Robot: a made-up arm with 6 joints.
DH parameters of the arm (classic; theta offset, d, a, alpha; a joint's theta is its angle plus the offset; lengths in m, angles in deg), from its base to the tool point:
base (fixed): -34.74 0 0.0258 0
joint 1: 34.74 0.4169 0.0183 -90
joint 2: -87.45 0 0.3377 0
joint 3: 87.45 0.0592 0.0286 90
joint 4: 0 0.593 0.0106 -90
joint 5: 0 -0.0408 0.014 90
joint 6: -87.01 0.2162 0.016 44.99
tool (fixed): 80.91 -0.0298 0 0
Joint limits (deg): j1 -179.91..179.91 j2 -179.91..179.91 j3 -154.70..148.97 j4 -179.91..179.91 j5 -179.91..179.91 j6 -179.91..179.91
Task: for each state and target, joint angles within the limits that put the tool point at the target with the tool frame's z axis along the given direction. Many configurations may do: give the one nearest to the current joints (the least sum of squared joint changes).
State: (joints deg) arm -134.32 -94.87 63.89 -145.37 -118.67 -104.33
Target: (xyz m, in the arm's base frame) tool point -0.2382 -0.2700 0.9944 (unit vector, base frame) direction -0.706 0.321 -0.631
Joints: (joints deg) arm -161.66 -37.71 77.83 -166.67 -100.68 -94.24
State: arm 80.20 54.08 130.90 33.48 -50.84 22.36
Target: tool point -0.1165 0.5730 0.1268 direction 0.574 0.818 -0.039
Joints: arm 101.65 12.47 125.66 30.84 -18.10 29.16
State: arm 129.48 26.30 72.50 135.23 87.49 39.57
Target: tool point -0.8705 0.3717 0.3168 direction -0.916 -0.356 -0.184
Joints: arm 145.64 67.18 53.93 150.39 64.79 62.10
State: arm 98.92 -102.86 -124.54 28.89 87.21 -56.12
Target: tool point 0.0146 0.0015 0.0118 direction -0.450 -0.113 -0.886
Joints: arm 89.81 -85.46 -154.70 3.97 108.00 -36.60
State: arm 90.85 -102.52 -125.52 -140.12 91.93 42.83
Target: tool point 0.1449 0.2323 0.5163 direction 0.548 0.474 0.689
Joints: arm 75.77 -134.54 -153.70 -132.03 83.40 2.72
